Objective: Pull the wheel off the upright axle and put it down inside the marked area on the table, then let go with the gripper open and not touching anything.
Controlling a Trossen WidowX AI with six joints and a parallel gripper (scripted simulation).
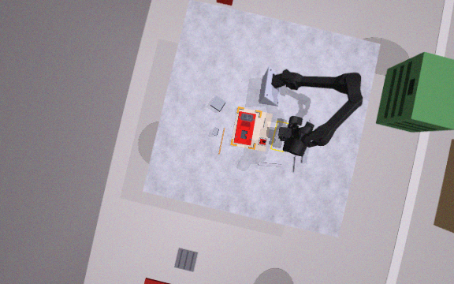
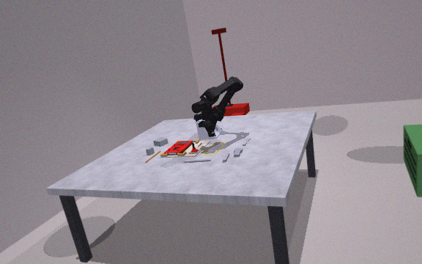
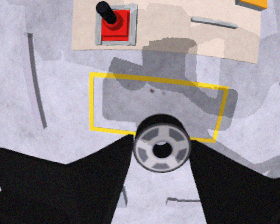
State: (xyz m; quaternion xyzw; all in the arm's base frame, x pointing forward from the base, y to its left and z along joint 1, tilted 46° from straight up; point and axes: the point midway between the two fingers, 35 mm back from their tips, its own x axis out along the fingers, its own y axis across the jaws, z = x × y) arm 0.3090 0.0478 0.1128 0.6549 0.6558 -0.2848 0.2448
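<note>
Right now my gripper tip is 50 mm short of the black axle, 100 mm to the left of it and 60 mm above it. The rest, counted from my gripper tip: wheel right at my gripper tip.
</note>
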